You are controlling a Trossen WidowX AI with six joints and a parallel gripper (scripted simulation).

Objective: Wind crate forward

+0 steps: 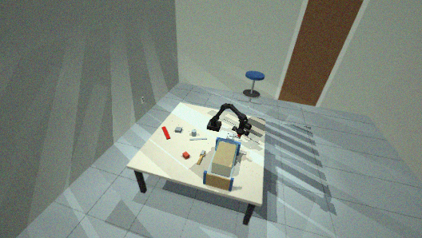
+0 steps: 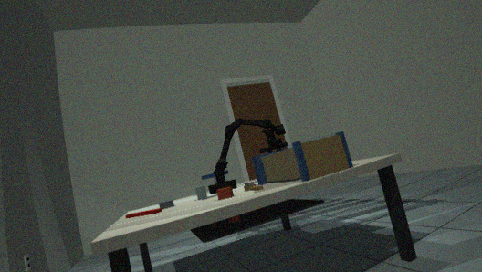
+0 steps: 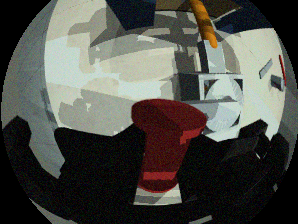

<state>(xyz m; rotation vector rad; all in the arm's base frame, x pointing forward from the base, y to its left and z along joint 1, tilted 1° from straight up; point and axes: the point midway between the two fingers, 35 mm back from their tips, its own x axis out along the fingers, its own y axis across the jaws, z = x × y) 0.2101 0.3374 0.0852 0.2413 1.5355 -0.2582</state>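
Now: gripper tip 1 cm past the winch handle, 4 cm to the left of it and 1 cm above it. From my gripper tip the other things lie so: winch 3 cm behind, 11 cm to the right, 8 cm below; then red knob 2 cm above; then blue frame 14 cm ahead, 11 cm to the right, 1 cm below.
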